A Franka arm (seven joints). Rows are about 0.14 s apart.
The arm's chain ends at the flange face. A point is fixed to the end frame.
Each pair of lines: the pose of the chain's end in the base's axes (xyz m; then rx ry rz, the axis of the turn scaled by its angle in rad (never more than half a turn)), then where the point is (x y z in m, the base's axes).
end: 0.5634, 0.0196, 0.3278, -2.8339, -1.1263, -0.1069
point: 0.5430 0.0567 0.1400
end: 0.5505, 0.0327, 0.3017, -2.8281, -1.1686, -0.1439
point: 0.5344 0.0688 0.1133
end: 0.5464, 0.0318, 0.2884, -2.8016, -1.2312, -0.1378
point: 0.5285 0.0666 0.0999
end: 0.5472, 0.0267, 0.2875, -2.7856, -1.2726, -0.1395
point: 0.5290 0.0605 0.0989
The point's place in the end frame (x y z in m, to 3 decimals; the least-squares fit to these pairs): -0.008 -0.030 0.190
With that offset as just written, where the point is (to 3 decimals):
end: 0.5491, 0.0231, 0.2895, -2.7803, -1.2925, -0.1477
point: 0.532 0.056 0.101
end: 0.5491, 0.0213, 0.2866, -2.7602, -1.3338, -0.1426
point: 0.530 0.054 0.098
